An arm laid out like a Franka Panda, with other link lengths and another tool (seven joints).
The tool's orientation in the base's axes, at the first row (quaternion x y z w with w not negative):
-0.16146, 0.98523, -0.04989, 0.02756
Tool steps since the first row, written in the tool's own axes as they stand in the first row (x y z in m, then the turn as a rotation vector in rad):
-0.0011, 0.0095, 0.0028, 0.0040, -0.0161, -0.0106
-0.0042, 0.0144, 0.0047, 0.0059, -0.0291, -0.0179
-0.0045, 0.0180, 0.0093, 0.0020, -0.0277, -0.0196
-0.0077, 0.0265, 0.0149, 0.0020, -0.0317, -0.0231
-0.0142, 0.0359, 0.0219, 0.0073, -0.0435, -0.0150
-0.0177, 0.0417, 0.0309, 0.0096, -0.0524, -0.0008
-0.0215, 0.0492, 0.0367, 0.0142, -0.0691, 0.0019
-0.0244, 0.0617, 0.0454, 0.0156, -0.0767, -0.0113
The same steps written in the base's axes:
-0.0018, 0.0091, -0.0038, 0.0005, -0.0155, 0.0121
-0.0002, 0.0145, -0.0061, 0.0023, -0.0277, 0.0207
-0.0008, 0.0176, -0.0110, 0.0055, -0.0250, 0.0224
0.0000, 0.0261, -0.0174, 0.0065, -0.0285, 0.0263
0.0037, 0.0364, -0.0251, 0.0058, -0.0420, 0.0193
0.0058, 0.0422, -0.0345, 0.0074, -0.0524, 0.0060
0.0074, 0.0500, -0.0409, 0.0085, -0.0699, 0.0050
0.0068, 0.0619, -0.0508, 0.0086, -0.0763, 0.0189

